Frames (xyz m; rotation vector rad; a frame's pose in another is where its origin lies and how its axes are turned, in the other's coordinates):
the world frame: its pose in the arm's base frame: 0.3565 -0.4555 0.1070 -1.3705 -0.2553 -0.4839
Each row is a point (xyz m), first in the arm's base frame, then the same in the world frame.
Working: the arm's base frame: its pose in the world frame: -0.4425 -0.0192 0.3871 1.3705 0.2553 0.4839

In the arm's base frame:
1: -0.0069 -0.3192 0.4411
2: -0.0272 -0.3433 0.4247
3: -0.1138 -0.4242 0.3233
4: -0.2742 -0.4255 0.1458
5: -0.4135 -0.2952 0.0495
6: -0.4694 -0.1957 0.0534
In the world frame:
1: -0.1932 -0.4466 0.1597
2: -0.2140 -0.4448 0.1309
3: -0.3206 -0.4070 0.0235
4: -0.5403 -0.3278 -0.0285
5: -0.7290 -0.2935 0.0658
6: -0.7942 -0.3112 0.1578

